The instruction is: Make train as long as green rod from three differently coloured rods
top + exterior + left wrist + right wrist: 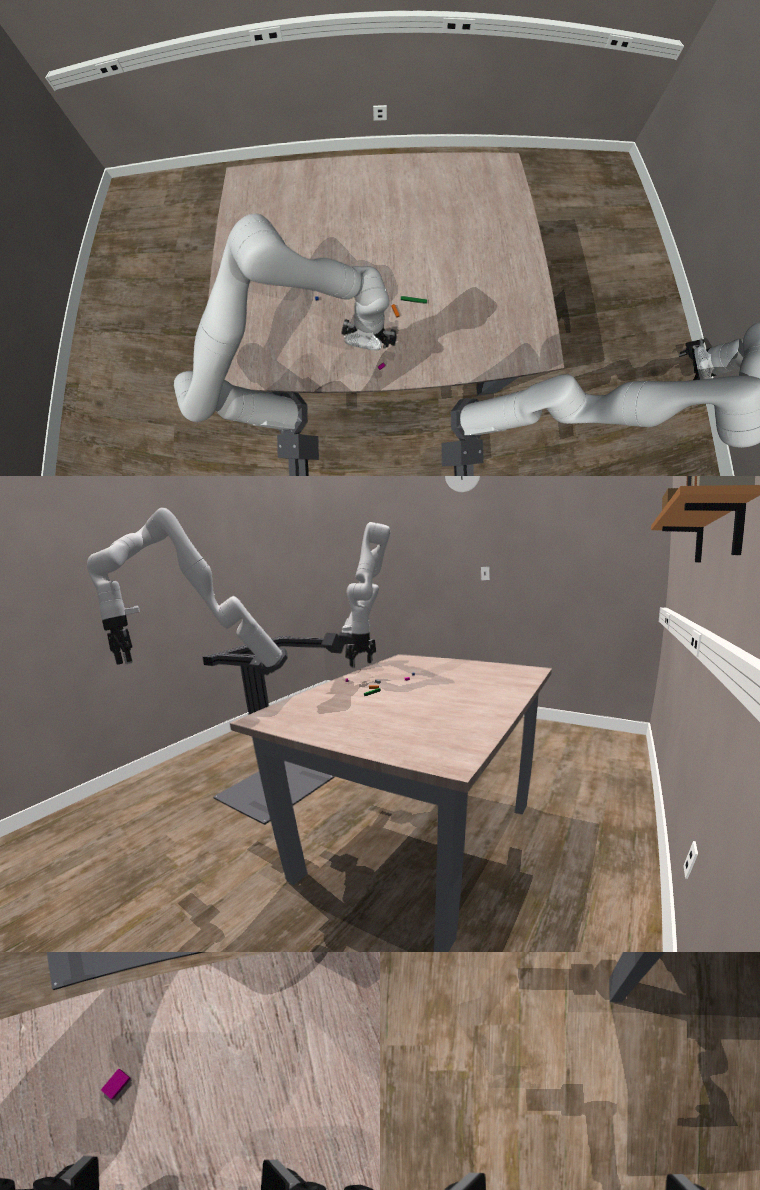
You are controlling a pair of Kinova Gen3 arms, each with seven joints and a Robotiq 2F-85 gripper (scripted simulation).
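My left gripper is now 8 cm short of the grey rod and 7 cm above it. The rest, counted from my left hand: magenta rod: 17 cm ahead, 9 cm to the left, 7 cm below; orange rod: 12 cm ahead, 7 cm to the right, 7 cm below; green rod: 16 cm ahead, 13 cm to the right, 7 cm below.
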